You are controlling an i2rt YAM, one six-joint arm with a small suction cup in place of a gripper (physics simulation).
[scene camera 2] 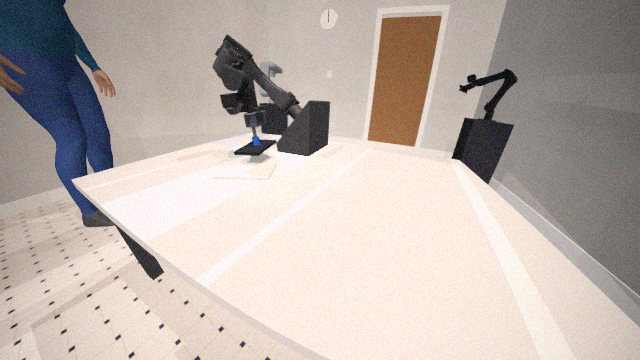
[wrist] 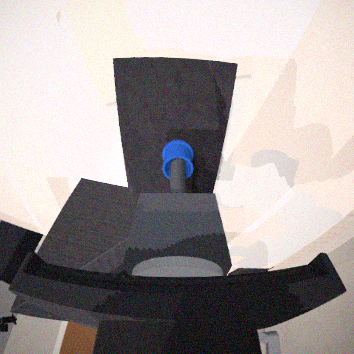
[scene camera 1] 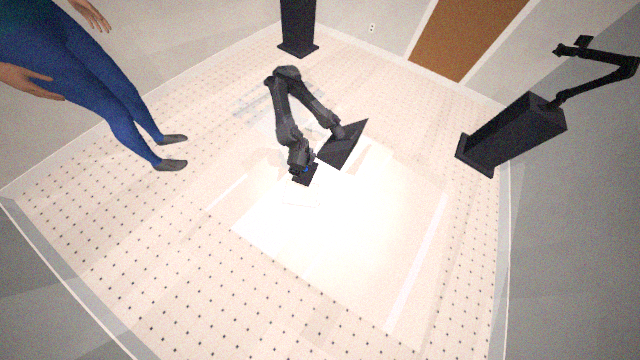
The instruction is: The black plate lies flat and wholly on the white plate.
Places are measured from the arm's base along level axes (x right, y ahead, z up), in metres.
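Pixels of known places: end effector, tool point: (scene camera 2: pixel 257 146) (wrist: pixel 177 148); arm's base, origin of the base link: (scene camera 2: pixel 303 120) (scene camera 1: pixel 341 137).
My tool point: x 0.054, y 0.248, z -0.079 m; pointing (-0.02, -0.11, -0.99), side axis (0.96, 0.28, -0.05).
Note:
For each thing: its middle in the pictures, then the offset to it from my tool point. Level surfaces: height alone.
- black plate, body centre: (wrist: pixel 171 138) (scene camera 2: pixel 256 146) (scene camera 1: pixel 305 171) dx -0.009, dy +0.012, dz +0.004 m
- white plate, body centre: (wrist: pixel 157 22) (scene camera 2: pixel 247 170) (scene camera 1: pixel 301 193) dx -0.053, dy +0.103, dz -0.049 m
- pale table, its level: dz -0.052 m
The black plate (scene camera 1: pixel 305 179) (scene camera 2: pixel 247 149) (wrist: pixel 165 95) hangs roughly level from my blue suction cup (scene camera 1: pixel 306 169) (scene camera 2: pixel 256 142) (wrist: pixel 178 156), which sits on its top face. It is raised above the table, with a shadow under it in the scene camera 2 view. The white plate (scene camera 1: pixel 301 196) (scene camera 2: pixel 245 173) lies flat on the table, lower than the black plate and on the side away from the arm's base. The two plates are apart. The white plate's outline is washed out in the scene camera 1 view and cannot be made out clearly in the wrist view.
A black wedge-shaped block (scene camera 1: pixel 342 148) (scene camera 2: pixel 316 129) (wrist: pixel 82 220) stands at the arm's base, close to the held plate. The pale table (scene camera 2: pixel 400 240) reaches towards scene camera 2. A person (scene camera 1: pixel 100 85) (scene camera 2: pixel 65 100) stands at the left. Another arm on a black pedestal (scene camera 1: pixel 515 130) (scene camera 2: pixel 480 142) stands at the right.

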